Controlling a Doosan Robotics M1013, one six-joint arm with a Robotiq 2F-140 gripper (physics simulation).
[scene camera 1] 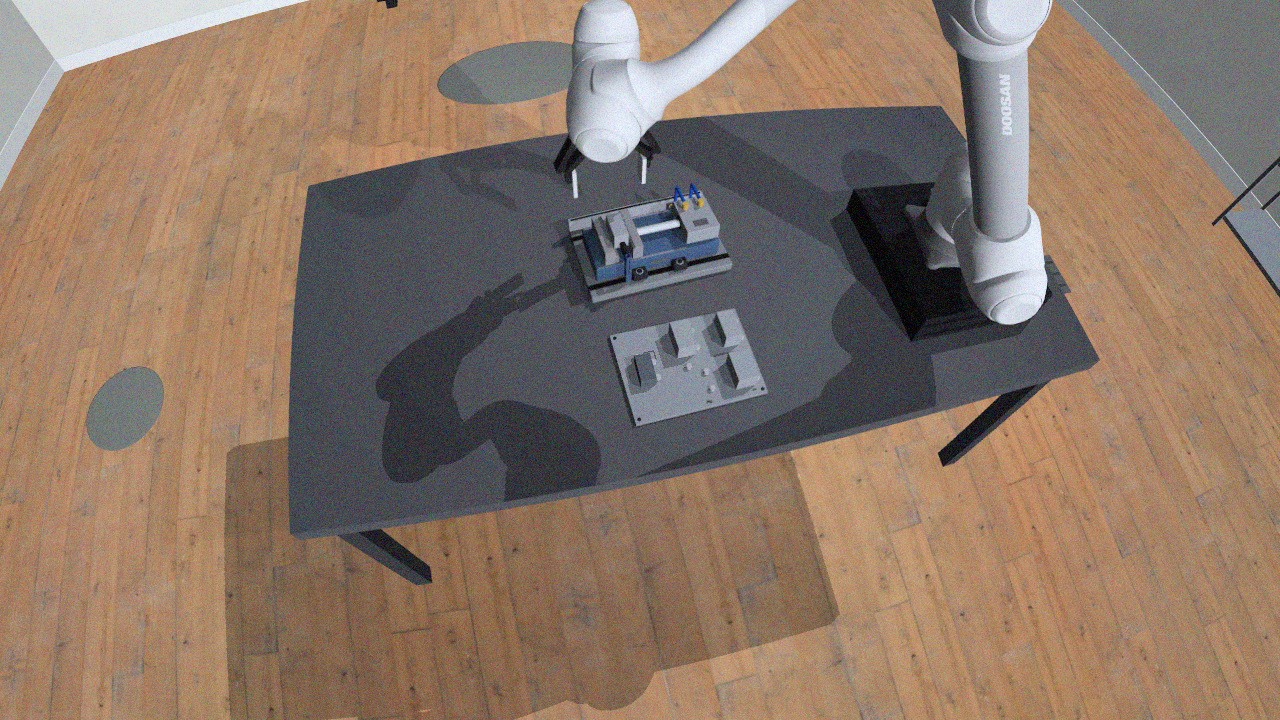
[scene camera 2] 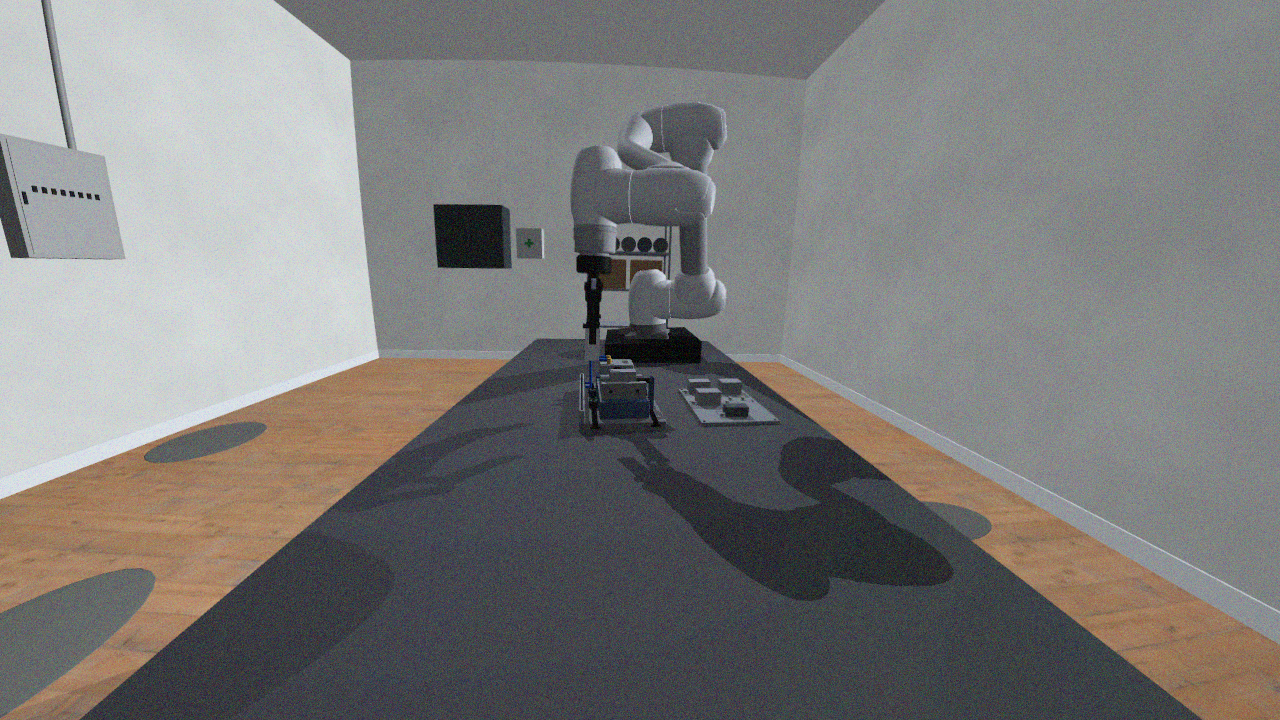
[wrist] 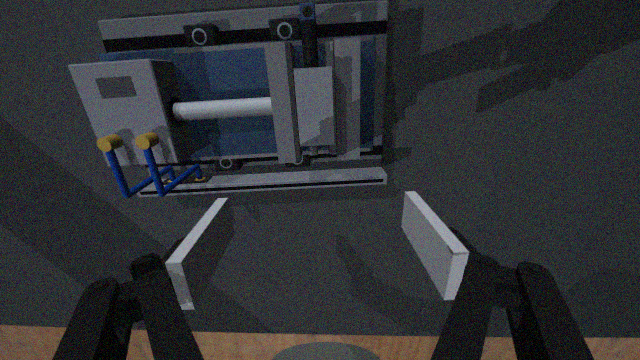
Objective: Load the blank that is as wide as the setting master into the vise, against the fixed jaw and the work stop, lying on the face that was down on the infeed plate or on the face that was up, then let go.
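Seen in the pictures: gripper, between the fingertips: (scene camera 1: 608, 185) (scene camera 2: 592, 353) (wrist: 317, 212); arm's base, origin of its link: (scene camera 1: 948, 238) (scene camera 2: 647, 335).
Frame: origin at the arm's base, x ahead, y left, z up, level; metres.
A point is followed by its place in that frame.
Observation:
The blue and grey vise (scene camera 1: 657, 246) {x 0.662, y 0.010, z -0.020 m} (scene camera 2: 623, 409) {x 0.799, y 0.007, z -0.037 m} (wrist: 240, 72) {x 0.667, y 0.008, z -0.020 m} stands on the table. A light grey blank (scene camera 1: 619, 231) {x 0.739, y 0.014, z 0.036 m} (wrist: 314, 105) {x 0.741, y -0.002, z 0.036 m} lies between its jaws, beside the fixed jaw (wrist: 347, 100); I cannot tell whether there is a thin gap. The work stop's black rod (wrist: 310, 52) {x 0.731, y 0.036, z 0.016 m} meets the blank's end in the wrist view. My gripper (scene camera 1: 609, 188) {x 0.757, y -0.073, z 0.077 m} (scene camera 2: 591, 360) {x 0.757, y -0.073, z 0.077 m} (wrist: 317, 212) {x 0.757, y -0.073, z 0.077 m} is open and empty, above the table beside the vise's far long side. The infeed plate (scene camera 1: 626, 407) {x 0.735, y 0.335, z -0.072 m} (scene camera 2: 756, 419) {x 0.727, y 0.313, z -0.071 m} carries three light grey blocks and one darker block (scene camera 1: 644, 368) {x 0.706, y 0.270, z -0.047 m} (scene camera 2: 735, 409) {x 0.719, y 0.264, z -0.052 m}; which is the setting master is unclear.
Two blue hoses (scene camera 1: 678, 193) {x 0.613, y -0.091, z 0.029 m} (wrist: 116, 172) {x 0.576, y -0.093, z 0.030 m} with yellow fittings rise from the vise's cylinder block (wrist: 120, 110) {x 0.576, y -0.040, z 0.016 m}, near my left finger in the wrist view. The robot's black base (scene camera 1: 895, 268) {x 0.161, y 0.078, z -0.012 m} (scene camera 2: 653, 347) {x 0.168, y 0.035, z -0.019 m} stands at the table's other end.

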